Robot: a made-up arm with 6 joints.
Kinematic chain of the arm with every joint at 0, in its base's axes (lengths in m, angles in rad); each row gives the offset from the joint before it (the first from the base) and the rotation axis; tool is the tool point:
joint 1: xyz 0 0 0.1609 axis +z
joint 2: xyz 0 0 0 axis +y
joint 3: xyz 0 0 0.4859 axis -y
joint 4: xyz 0 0 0 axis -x
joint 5: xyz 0.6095 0 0 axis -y
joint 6: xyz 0 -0.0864 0 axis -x
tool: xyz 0 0 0
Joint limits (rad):
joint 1: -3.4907..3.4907
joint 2: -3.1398..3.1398
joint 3: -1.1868..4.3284
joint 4: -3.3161..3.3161
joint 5: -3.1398..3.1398
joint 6: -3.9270..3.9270
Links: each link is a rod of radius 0.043 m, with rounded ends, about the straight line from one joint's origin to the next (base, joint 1, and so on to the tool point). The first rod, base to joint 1, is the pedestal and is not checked.
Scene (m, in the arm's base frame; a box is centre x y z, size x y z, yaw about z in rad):
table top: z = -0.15
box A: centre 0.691 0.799 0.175 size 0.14 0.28 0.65 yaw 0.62
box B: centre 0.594 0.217 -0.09 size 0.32 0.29 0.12 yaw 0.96
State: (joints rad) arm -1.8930 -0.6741 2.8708 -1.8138 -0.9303 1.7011
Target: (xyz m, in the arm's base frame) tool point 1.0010 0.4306 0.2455
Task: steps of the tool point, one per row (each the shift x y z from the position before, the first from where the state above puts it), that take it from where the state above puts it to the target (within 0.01 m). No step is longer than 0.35 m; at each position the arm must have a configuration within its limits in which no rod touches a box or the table.
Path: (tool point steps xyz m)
1: 0.1479 -0.1255 0.1760
2: 0.0841 -0.1714 0.1630
3: 0.0069 -0.1860 0.1435
4: 0.2236 -0.1063 -0.1247
5: 0.1665 -0.1956 -0.1660
6: 0.0565 0.1189 -0.0966
7: 0.0235 0.1266 -0.1096
8: -0.0117 0.1258 -0.1185

